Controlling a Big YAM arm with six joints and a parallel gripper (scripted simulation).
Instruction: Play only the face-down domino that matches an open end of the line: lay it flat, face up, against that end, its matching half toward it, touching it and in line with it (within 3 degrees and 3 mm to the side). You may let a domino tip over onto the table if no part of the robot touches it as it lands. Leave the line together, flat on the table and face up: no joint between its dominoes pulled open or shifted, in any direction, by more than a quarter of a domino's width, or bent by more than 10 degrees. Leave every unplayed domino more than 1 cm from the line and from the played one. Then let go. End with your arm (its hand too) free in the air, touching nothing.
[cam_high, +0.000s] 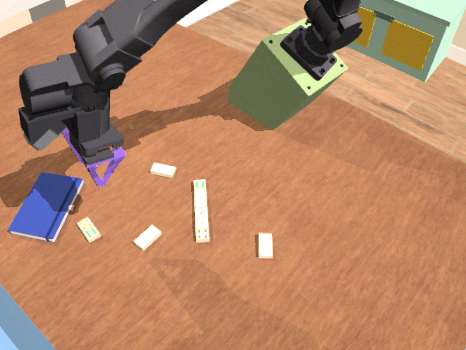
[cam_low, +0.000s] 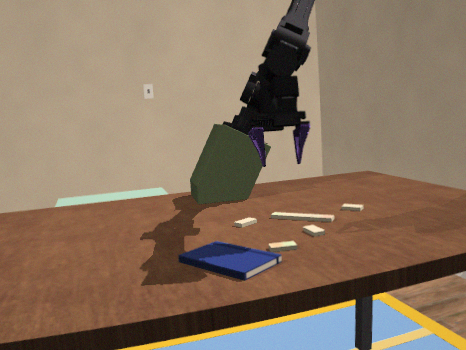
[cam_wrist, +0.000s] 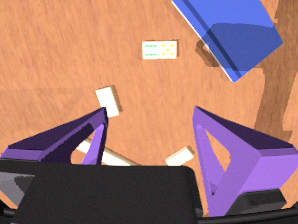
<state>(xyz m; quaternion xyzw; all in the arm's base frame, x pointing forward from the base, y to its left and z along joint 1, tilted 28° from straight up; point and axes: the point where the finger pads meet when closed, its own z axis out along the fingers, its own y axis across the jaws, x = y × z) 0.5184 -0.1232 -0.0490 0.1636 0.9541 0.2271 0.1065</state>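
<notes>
My gripper is now 16 cm above the book, 14 cm to the left of it and 5 cm short of it.
</notes>
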